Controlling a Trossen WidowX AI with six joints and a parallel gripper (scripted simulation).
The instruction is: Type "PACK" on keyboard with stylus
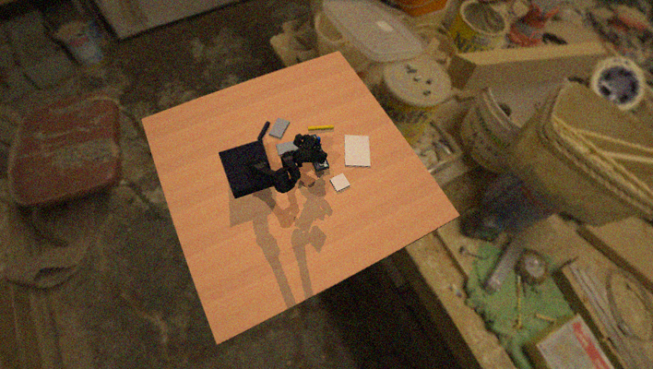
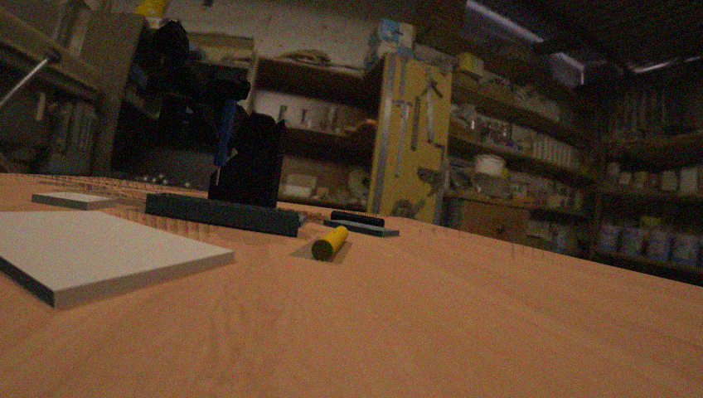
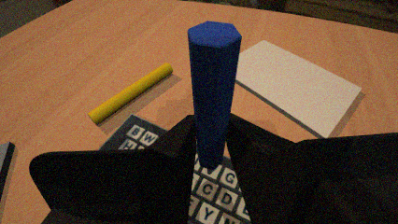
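Right now my gripper tip is 10 mm past the key, 80 mm to the left of it and 90 mm above it. Round my gripper tip: blue stylus: 10 mm behind, 20 mm below; then yellow cylinder: 90 mm ahead, 140 mm to the left, 100 mm below; then small white tile: 10 mm ahead, 200 mm to the right, 100 mm below.
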